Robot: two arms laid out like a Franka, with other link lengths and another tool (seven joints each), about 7 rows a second.
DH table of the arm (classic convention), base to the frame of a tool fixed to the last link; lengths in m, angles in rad. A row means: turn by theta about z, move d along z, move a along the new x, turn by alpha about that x. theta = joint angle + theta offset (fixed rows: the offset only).
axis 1: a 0, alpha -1.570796, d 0.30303, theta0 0
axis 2: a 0, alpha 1.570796, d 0, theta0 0
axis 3: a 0.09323, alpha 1.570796, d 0.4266, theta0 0
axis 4: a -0.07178, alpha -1.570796, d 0, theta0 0
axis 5: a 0, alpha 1.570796, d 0.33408, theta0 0
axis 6: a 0.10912, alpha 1.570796, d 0, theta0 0
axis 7: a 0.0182, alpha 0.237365, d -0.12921, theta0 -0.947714
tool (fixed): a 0, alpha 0, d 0.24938, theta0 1.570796
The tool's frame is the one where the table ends.
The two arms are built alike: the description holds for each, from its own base.
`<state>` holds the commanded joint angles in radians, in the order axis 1, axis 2, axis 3, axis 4, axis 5, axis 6, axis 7, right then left.
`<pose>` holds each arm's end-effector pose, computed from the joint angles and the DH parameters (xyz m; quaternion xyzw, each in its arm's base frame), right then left.
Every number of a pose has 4 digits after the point. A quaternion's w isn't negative.
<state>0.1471 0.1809 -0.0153 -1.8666 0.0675 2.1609 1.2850 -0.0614 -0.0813 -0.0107 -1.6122 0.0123 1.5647 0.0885</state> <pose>0.6449 0.1368 0.5233 -0.6127 0.7720 0.0670 0.1553 0.4722 0.0192 0.7110 -0.9193 0.3776 0.0955 0.0567</pose>
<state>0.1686 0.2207 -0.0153 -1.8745 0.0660 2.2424 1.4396 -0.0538 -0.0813 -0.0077 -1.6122 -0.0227 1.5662 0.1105</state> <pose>0.6641 0.1466 0.5065 -0.5583 0.8091 0.0566 0.1743 0.4731 0.0209 0.7093 -0.9176 0.3851 0.0890 0.0413</pose>
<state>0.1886 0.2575 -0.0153 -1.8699 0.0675 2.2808 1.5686 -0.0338 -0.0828 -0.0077 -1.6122 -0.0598 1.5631 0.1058</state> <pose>0.6783 0.1563 0.4905 -0.5112 0.8384 0.0553 0.1810 0.4713 0.0260 0.7080 -0.9225 0.3762 0.0840 0.0225</pose>
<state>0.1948 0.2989 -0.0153 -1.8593 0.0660 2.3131 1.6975 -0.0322 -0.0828 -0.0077 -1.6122 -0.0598 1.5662 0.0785</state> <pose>0.6948 0.1565 0.4726 -0.4576 0.8681 0.0527 0.1850 0.4702 0.0259 0.7083 -0.9279 0.3628 0.0835 0.0211</pose>
